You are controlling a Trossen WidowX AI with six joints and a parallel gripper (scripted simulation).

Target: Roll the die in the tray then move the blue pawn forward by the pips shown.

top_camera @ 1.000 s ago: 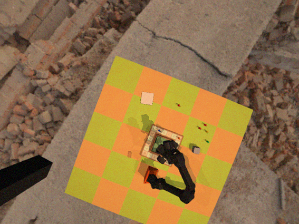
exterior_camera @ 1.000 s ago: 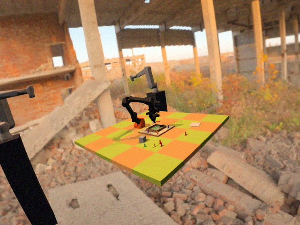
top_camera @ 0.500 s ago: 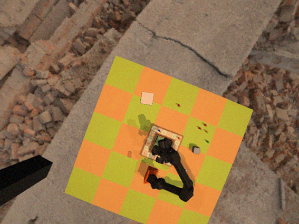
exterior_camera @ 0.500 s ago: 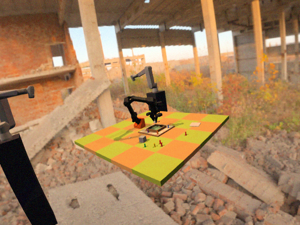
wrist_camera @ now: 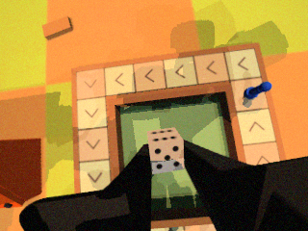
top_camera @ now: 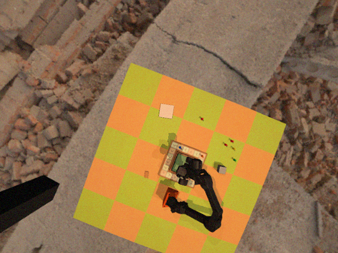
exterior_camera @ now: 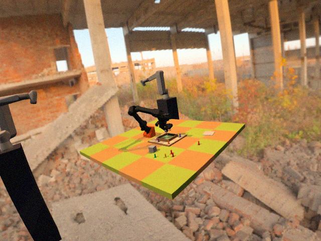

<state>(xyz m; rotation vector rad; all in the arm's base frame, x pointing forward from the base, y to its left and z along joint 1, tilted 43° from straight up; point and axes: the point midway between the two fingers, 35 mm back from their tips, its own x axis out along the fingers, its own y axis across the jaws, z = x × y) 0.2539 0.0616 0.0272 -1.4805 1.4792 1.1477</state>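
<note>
Now: gripper tip 120 mm short of the blue pawn, 60 mm to the right of it and 50 mm above it. The rest, counted from my gripper tip: purple pawn 130 mm to the right, 50 mm below; green sunken tray 20 mm ahead, 20 mm to the right, 70 mm below; die right at my gripper tip.
</note>
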